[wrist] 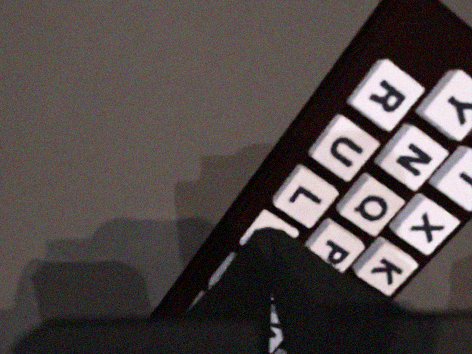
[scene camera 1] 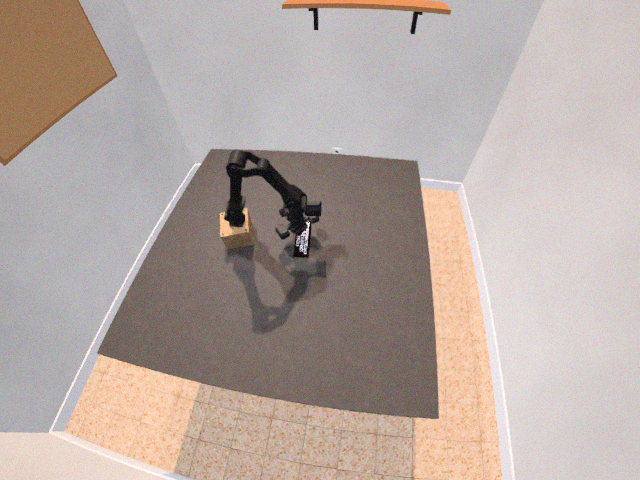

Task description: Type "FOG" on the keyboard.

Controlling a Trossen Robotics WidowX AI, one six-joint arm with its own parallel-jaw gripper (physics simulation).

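Places are measured from the arm's base along level axes (x left, y down, z back), in millimetres.
Pixels of known places: gripper, fingertip midpoint: [wrist: 267, 241] [scene camera 1: 298, 235]; arm's base, link origin: [scene camera 1: 237, 220].
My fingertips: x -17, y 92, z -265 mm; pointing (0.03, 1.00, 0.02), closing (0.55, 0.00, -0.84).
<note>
For each thing: its middle in the pictures, then the offset to it from my fingertips. Level surfaces: height alone.
- dark keyboard, body centre: [wrist: 287, 288] [scene camera 1: 302, 237] dx -13, dy +3, dz -17 mm
- G key, body centre: [wrist: 268, 234] dx +2, dy +2, dz +0 mm
- L key, body centre: [wrist: 304, 196] dx +20, dy -2, dz +0 mm
- P key, body centre: [wrist: 332, 248] dx +10, dy -2, dz -18 mm
- R key, body centre: [wrist: 384, 95] dx +56, dy -2, dz -2 mm
- U key, body centre: [wrist: 342, 148] dx +38, dy -2, dz -1 mm
- Q key, body centre: [wrist: 369, 204] dx +28, dy -2, dz -19 mm
- K key, body centre: [wrist: 384, 266] dx +14, dy -2, dz -37 mm
- grey table top, surface height: dy +11 mm
The dark keyboard [scene camera 1: 302, 243] [wrist: 415, 30] with white letter keys lies under the arm and slants across the wrist view. My gripper [scene camera 1: 299, 228] [wrist: 267, 241] is shut and empty, pointing down at the keyboard. In the wrist view its fingertips overlap the G key [wrist: 272, 222], beside the L key [wrist: 306, 196]; its letter is hidden, and I cannot tell whether they touch it. The P key [wrist: 337, 251] is partly covered by the fingers. The F and O keys cannot be made out.
The R key [wrist: 386, 95], U key [wrist: 345, 148], Q key [wrist: 371, 206] and K key [wrist: 386, 267] show around the fingers. The arm stands on a wooden block [scene camera 1: 237, 237] on the grey table top [scene camera 1: 361, 335]. A shelf [scene camera 1: 367, 5] is on the back wall.
</note>
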